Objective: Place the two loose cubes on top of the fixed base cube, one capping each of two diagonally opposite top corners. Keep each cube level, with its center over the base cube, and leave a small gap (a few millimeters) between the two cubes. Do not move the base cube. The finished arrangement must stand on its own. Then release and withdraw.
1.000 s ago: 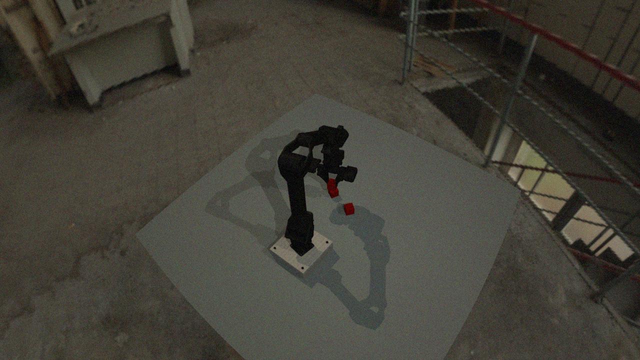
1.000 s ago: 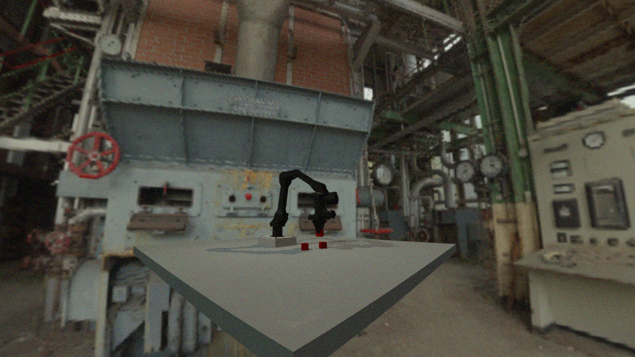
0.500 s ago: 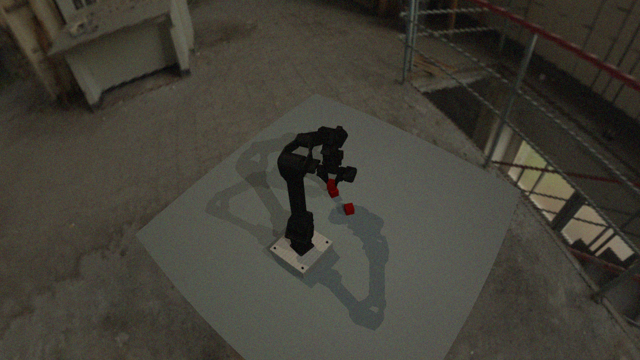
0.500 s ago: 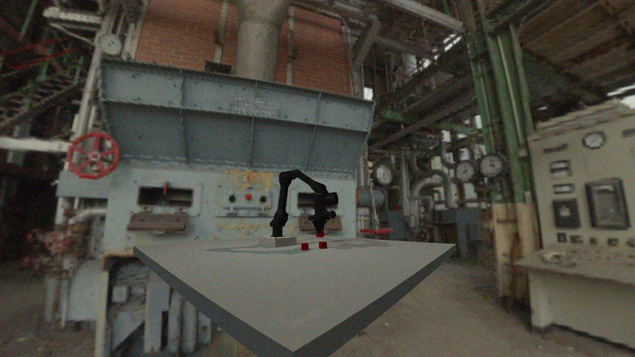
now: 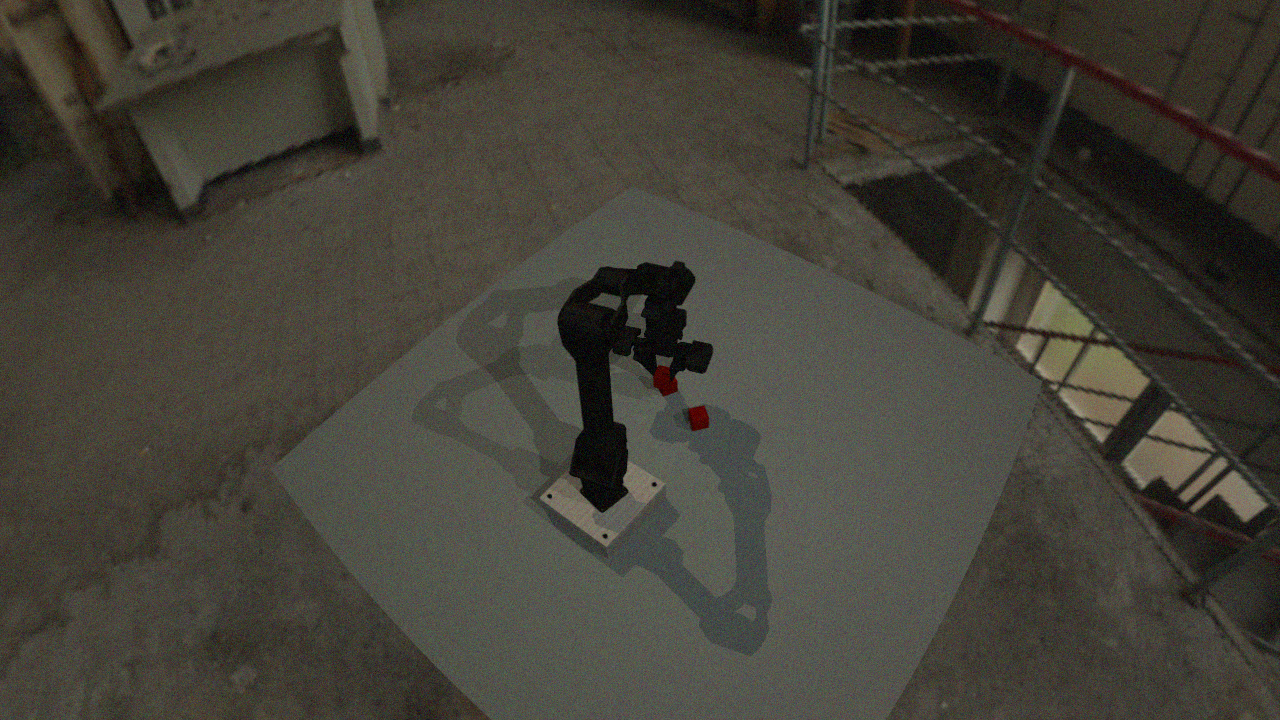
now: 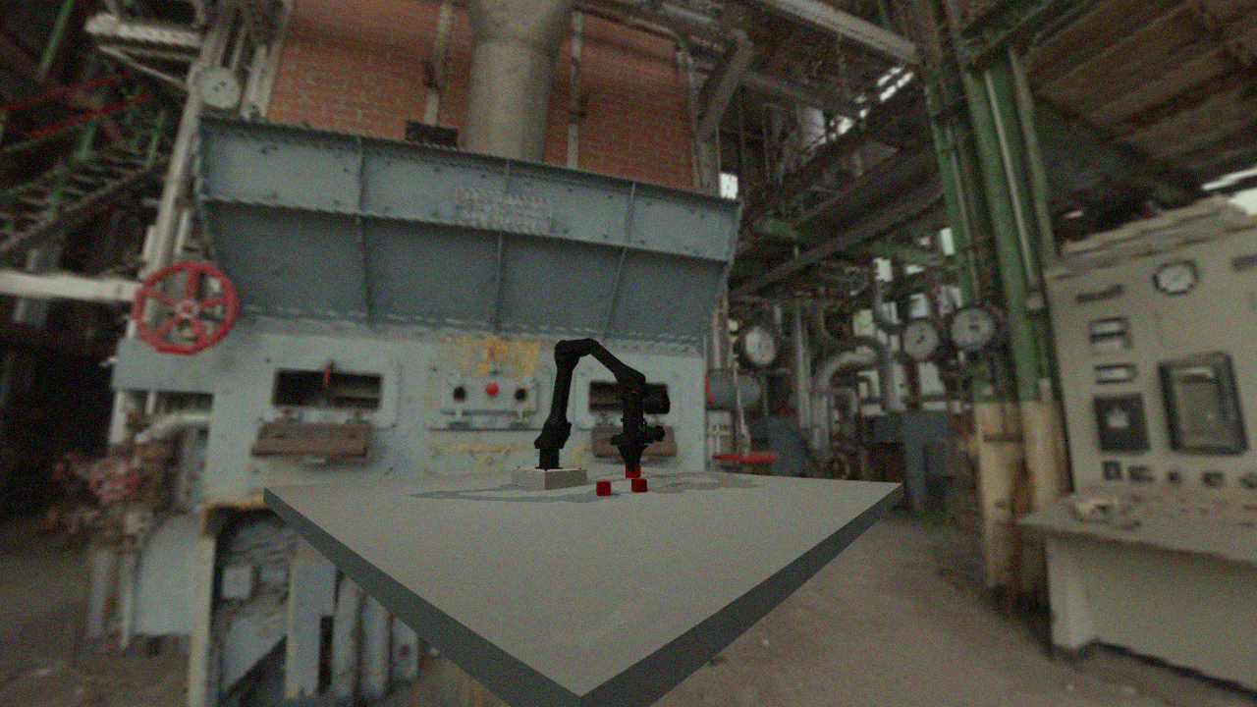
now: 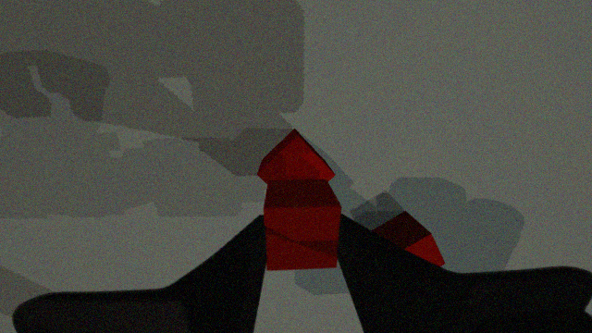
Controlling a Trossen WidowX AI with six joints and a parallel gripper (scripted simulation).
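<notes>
Now: gripper tip 4 cm above the base cube, 2 cm short of it and 1 cm to the right of it.
</notes>
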